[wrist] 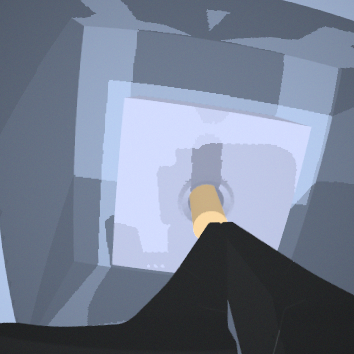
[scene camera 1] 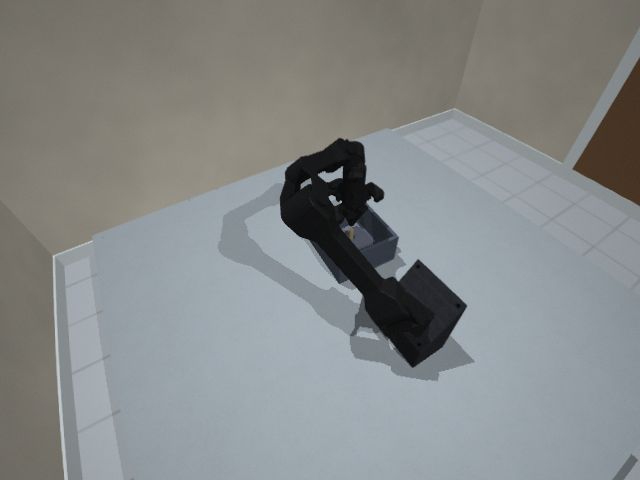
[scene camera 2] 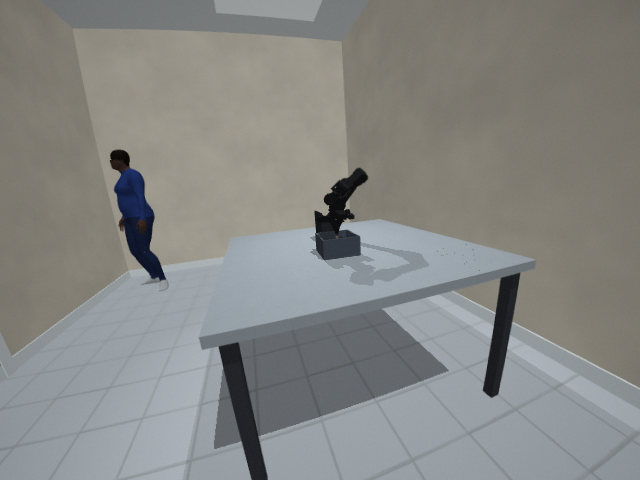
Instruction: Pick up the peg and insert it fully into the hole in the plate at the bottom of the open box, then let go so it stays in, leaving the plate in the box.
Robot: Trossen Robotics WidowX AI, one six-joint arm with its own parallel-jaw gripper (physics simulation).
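Places are measured from the arm's base along level axes (x ahead, y left, z up), in millimetres.
Pixels of known places: gripper, fingertip midpoint: [wrist: 219, 233] [scene camera 1: 351, 225] [scene camera 2: 336, 234]; arm's base, link origin: [scene camera 1: 415, 316].
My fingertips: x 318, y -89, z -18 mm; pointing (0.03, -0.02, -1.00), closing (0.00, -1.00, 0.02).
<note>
Ahead of a thing's pixels: the offset from my fingertips to its top centre. Level surfaces: height alone.
The tan peg {dx -4, dy +2, dz -14 mm} [scene camera 1: 351, 233] [wrist: 206, 202] stands in the ringed hole of the pale plate {dx -6, dy +1, dz -41 mm} [scene camera 1: 364, 237] [wrist: 145, 130], with a good length of it showing above the plate. The plate lies on the bottom of the dark grey open box {dx -6, dy +1, dz -4 mm} [scene camera 1: 382, 253] [scene camera 2: 341, 248] [wrist: 210, 67]. My gripper [scene camera 1: 352, 223] [scene camera 2: 337, 236] [wrist: 219, 233] is shut with nothing between its fingers. Its fingertips are right at the top of the peg and hide part of the peg's top end in the wrist view. Whether they touch the peg I cannot tell.
The box walls rise around the plate on all sides. The box stands on the light blue-grey table {dz -101 mm} [scene camera 1: 232, 372] [scene camera 2: 273, 289], close to the arm's dark base block [scene camera 1: 434, 299]. A person in blue [scene camera 2: 135, 206] stands on the floor beyond the table.
</note>
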